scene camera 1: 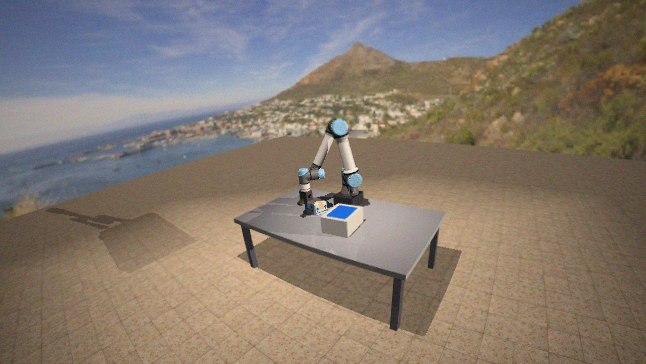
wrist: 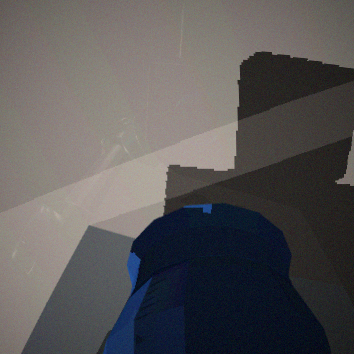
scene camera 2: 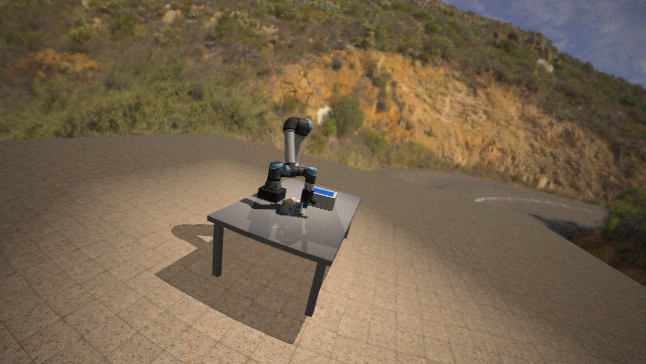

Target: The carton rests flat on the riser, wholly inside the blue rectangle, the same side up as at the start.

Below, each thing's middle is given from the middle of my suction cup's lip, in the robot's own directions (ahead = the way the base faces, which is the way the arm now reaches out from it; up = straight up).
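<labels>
Carton [wrist: 94, 286]: my suction cup 30 mm above it, 100 mm past, 10 mm to the left. Riser [scene camera 1: 342, 220], from my suction cup: 10 mm below, 10 mm behind, 350 mm to the left. Nearest to my suction cup of these, going by their middles: the carton.
</labels>
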